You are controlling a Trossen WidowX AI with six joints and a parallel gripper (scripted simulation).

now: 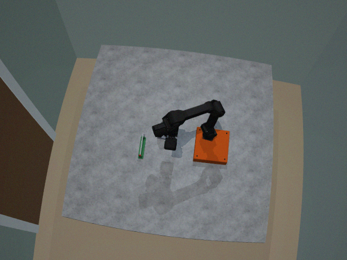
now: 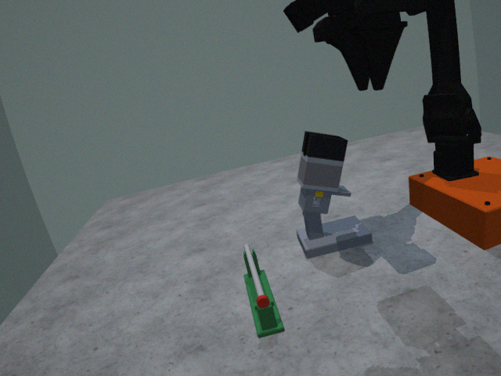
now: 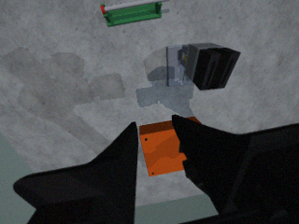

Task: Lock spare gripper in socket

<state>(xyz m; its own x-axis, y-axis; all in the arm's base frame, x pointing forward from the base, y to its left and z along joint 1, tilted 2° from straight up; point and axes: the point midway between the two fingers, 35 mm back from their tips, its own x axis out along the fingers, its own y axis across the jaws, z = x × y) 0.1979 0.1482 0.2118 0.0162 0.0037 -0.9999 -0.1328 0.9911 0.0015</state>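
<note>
Now: gripper tip 220 mm above the green cradle, 180 mm short of it and 20 mm to the right of it. From my gripper tip the other things lie so: spare gripper 120 mm below, 110 mm to the right, 60 mm ahead; grey mount 190 mm below, 100 mm to the right, 60 mm ahead.
</note>
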